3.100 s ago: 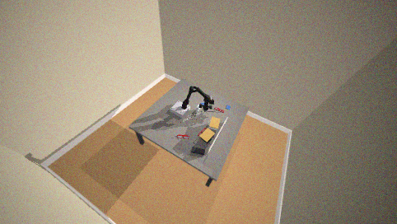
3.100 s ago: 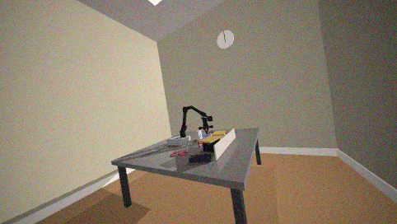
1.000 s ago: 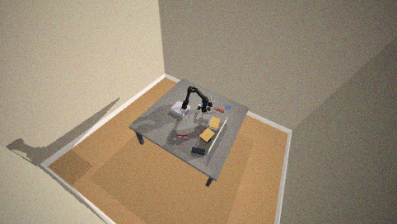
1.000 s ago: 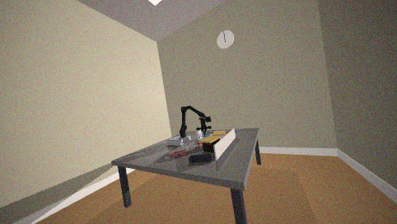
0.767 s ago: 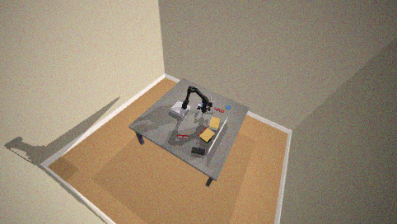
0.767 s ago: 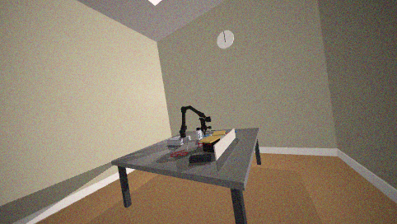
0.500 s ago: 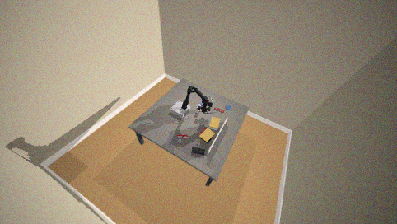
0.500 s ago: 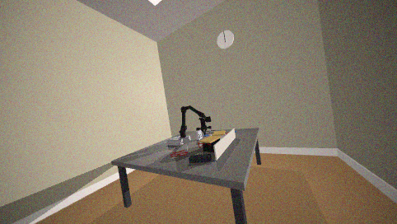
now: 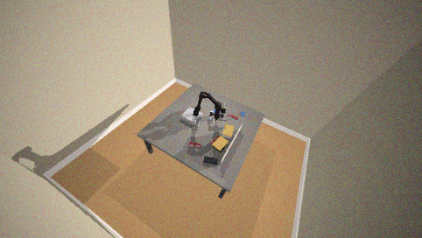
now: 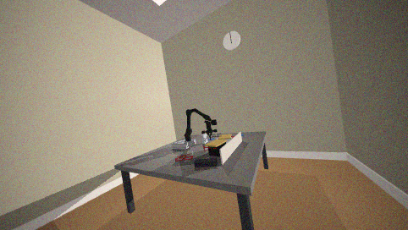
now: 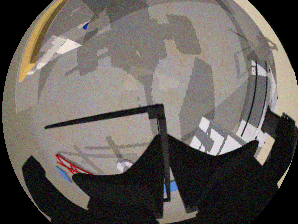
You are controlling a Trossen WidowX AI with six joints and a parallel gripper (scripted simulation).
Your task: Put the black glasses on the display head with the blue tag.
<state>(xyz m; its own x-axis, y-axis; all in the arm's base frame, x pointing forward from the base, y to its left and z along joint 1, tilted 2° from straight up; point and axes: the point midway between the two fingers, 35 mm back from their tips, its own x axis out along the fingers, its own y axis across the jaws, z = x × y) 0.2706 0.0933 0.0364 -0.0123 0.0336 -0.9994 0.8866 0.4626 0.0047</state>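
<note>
Now: gripper tip 90 mm past the white shape, 20 mm to the right of it and 10 mm above it. The rest, counted from my gripper tip: dark box (550 mm to the right, 250 mm ahead, 40 mm below); white upright divider (360 mm ahead, 220 mm to the right, 10 mm below).
</note>
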